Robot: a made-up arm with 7 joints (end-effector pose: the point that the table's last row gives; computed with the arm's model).
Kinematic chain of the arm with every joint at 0, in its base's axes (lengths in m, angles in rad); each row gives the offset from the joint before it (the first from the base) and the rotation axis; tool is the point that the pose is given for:
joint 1: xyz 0 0 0.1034 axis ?
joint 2: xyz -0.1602 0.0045 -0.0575 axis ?
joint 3: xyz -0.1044 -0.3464 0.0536 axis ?
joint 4: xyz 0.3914 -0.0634 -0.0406 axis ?
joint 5: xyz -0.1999 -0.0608 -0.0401 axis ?
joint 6: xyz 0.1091 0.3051 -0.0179 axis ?
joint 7: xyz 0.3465 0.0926 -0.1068 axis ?
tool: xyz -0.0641 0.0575 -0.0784
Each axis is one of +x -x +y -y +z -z.
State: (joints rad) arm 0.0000 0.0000 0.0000 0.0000 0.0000 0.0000 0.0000
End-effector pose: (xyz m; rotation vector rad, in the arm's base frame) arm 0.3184 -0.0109 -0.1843 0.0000 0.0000 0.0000
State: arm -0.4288 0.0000 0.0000 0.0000 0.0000 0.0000 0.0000
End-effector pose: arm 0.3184 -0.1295 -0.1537 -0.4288 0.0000 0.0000
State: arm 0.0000 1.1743 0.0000 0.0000 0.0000 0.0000 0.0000
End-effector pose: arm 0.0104 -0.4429 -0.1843 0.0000 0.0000 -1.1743
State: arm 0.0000 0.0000 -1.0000 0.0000 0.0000 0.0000 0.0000
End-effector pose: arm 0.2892 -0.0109 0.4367 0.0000 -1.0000 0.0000
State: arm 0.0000 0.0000 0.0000 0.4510 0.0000 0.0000 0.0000
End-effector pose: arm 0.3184 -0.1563 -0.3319 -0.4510 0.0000 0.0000
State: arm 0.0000 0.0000 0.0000 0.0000 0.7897 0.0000 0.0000
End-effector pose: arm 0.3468 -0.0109 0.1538 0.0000 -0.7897 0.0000
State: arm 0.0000 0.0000 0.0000 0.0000 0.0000 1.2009 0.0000
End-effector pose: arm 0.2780 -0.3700 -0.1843 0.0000 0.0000 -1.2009
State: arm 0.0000 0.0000 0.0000 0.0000 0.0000 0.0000 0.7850
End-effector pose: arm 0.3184 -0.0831 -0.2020 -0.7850 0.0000 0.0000
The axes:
joint 1: +x
joint 2: -z
joint 3: +y
joint 4: -x
joint 5: -y
joint 6: -z
joint 7: -x

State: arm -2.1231 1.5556 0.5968 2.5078 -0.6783 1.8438 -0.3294
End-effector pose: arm -0.6875 0.1824 0.2637 1.1756 0.4573 0.2718
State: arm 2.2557 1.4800 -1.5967 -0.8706 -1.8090 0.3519 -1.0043
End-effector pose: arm -0.0278 -0.0061 0.1568 -2.6659 -1.0908 0.9354
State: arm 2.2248 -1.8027 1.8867 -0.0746 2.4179 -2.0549 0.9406
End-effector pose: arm -0.1694 0.4182 0.2130 0.6310 2.5256 0.7445
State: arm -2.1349 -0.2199 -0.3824 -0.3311 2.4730 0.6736 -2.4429
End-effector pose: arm -0.3558 0.3473 0.3486 1.5640 1.3195 2.3105
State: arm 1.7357 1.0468 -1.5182 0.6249 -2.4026 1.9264 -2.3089
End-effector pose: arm -0.6135 -0.0375 -0.1451 -0.4598 0.4362 -2.7626
